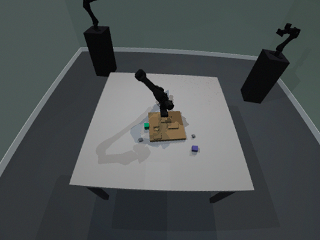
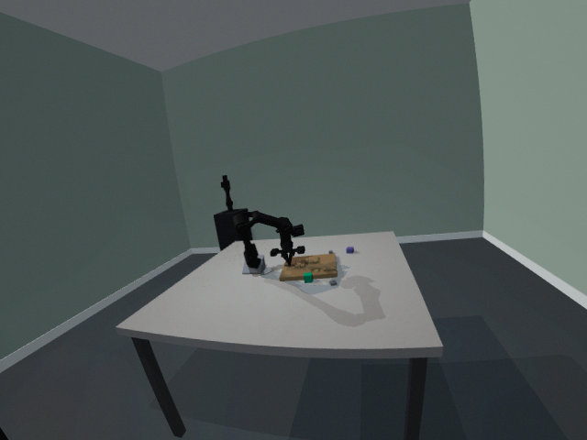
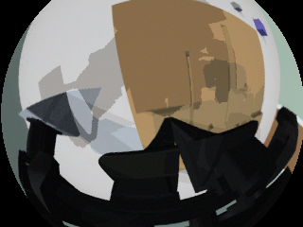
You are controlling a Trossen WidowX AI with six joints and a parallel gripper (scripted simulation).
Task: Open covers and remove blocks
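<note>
My gripper tip is now 11 cm short of the tan puzzle board, 2 cm to the right of it and 1 cm above it. The rest, counted from my gripper tip: green block (14 cm ahead, 12 cm to the right, 1 cm below); purple block (29 cm ahead, 29 cm to the left, 2 cm below).
</note>
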